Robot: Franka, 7 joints.
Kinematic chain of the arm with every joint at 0, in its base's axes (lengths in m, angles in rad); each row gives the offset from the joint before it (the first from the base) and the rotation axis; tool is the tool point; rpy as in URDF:
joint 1: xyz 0 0 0.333 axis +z
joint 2: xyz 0 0 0 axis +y
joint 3: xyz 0 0 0.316 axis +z
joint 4: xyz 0.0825 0 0 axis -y
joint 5: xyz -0.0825 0 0.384 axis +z
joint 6: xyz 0 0 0 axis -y
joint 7: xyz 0.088 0 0 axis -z
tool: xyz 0 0 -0.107 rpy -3.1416 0 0
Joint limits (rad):
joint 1: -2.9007..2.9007
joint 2: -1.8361..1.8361
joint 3: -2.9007..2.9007
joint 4: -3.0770..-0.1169
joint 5: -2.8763..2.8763
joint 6: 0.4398..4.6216
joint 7: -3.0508..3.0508
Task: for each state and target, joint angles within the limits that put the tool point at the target. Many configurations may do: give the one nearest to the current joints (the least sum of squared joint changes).
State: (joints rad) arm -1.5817 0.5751 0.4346 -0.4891 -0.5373 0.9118 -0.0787
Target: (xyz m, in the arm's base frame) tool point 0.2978 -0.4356 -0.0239
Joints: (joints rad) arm -1.2524 1.4306 0.4655 -1.1013 -0.4444 0.8876 -0.0787
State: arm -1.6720 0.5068 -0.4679 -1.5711 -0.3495 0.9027 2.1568
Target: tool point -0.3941 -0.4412 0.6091
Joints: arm -1.7559 0.3532 -0.5629 -1.1900 -0.4327 1.1225 2.1568
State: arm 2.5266 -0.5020 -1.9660 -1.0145 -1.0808 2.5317 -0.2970
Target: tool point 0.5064 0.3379 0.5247
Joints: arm 2.5105 -0.1506 -1.8358 -1.8844 -1.0203 2.2622 -0.2970
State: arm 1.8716 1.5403 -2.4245 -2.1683 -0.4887 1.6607 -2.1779
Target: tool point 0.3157 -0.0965 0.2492
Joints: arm 1.5577 1.2687 -1.3562 -2.6260 -0.1845 1.7633 -2.1779
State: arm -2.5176 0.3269 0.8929 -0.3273 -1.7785 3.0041 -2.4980
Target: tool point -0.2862 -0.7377 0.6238
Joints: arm -2.2668 0.9620 0.7804 -0.6015 -1.7757 2.8013 -2.4980
